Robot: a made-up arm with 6 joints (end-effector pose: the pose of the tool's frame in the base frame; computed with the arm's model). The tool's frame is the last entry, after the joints.
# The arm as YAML. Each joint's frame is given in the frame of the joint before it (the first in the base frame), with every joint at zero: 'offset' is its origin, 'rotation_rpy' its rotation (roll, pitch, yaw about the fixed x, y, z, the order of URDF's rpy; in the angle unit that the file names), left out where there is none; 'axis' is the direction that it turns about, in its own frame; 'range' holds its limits. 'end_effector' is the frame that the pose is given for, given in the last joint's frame.
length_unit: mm
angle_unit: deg
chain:
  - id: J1
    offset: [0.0, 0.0, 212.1]
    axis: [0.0, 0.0, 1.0]
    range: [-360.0, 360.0]
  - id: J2
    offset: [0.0, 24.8, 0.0]
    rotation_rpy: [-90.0, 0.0, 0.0]
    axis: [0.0, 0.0, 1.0]
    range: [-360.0, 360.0]
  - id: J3
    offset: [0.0, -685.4, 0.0]
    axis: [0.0, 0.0, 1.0]
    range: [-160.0, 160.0]
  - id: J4
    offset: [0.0, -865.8, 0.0]
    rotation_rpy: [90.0, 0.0, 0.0]
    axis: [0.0, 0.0, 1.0]
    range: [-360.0, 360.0]
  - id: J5
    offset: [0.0, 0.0, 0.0]
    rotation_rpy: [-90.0, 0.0, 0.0]
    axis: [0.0, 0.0, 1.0]
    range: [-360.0, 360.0]
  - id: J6
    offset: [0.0, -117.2, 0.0]
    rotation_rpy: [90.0, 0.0, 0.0]
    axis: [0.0, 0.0, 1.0]
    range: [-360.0, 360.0]
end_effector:
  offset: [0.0, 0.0, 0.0]
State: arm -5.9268 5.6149 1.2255 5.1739 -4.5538 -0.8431
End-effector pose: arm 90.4 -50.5 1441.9 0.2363 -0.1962 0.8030 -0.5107
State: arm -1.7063 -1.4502 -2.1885 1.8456 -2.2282 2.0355
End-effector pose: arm -20.2 329.6 -415.5 0.6821 -0.0336 -0.5306 -0.5021
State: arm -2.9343 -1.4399 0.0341 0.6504 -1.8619 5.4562
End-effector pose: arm 1473.8 354.1 350.1 0.3146 -0.7863 -0.5303 -0.0380
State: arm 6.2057 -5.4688 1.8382 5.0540 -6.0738 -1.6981
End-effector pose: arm 949.1 -71.8 -186.9 0.0812 0.9596 -0.1651 0.2128
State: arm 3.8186 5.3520 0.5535 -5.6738 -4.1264 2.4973
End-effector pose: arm 651.4 420.0 1395.3 0.5992 0.6808 -0.4094 0.0995
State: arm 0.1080 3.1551 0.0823 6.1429 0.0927 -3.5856
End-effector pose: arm -115.8 10.9 -1450.2 0.0158 -0.9364 -0.3381 0.0925
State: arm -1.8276 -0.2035 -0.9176 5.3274 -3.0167 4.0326
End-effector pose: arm 243.1 781.0 1201.6 0.0480 0.2014 0.8411 -0.4997
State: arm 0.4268 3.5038 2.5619 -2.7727 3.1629 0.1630
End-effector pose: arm -376.7 -143.1 302.7 0.0168 -0.9436 -0.3093 -0.1173
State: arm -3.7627 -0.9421 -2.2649 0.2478 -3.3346 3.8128
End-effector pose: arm 411.0 -331.3 -135.4 0.9868 0.0833 0.0973 -0.0986
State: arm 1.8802 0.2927 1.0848 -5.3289 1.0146 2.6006
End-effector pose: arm -441.8 1033.8 990.1 0.5560 -0.3689 -0.7444 0.0254
